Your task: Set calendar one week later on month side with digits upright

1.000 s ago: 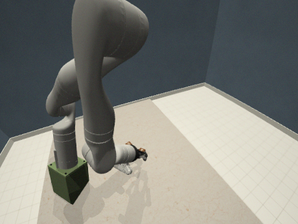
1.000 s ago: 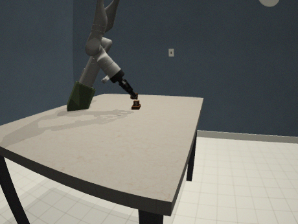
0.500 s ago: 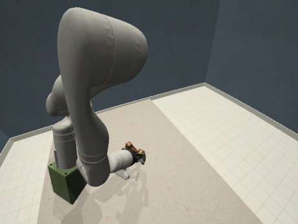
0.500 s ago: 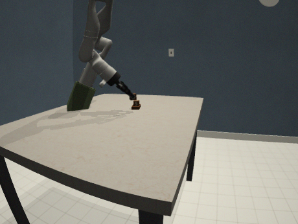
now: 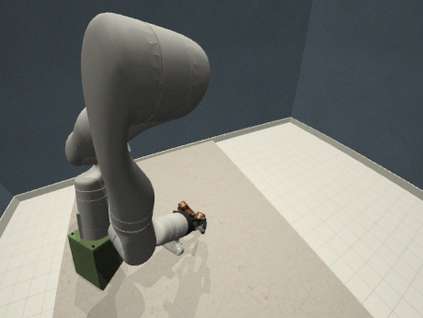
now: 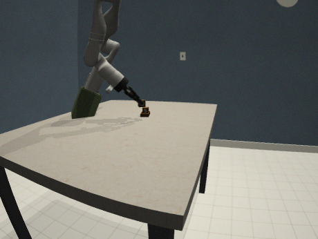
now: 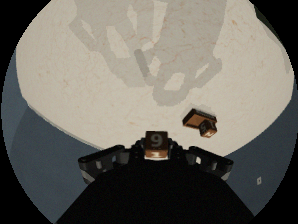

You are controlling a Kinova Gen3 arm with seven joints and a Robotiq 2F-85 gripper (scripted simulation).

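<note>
Right now my hand is 3 cm past the brown calendar tray, 11 cm to the right of it and 8 cm above it. From my hand the other things lie so: brown digit cube (1 cm ahead, 1 cm to the left, 1 cm below).
</note>
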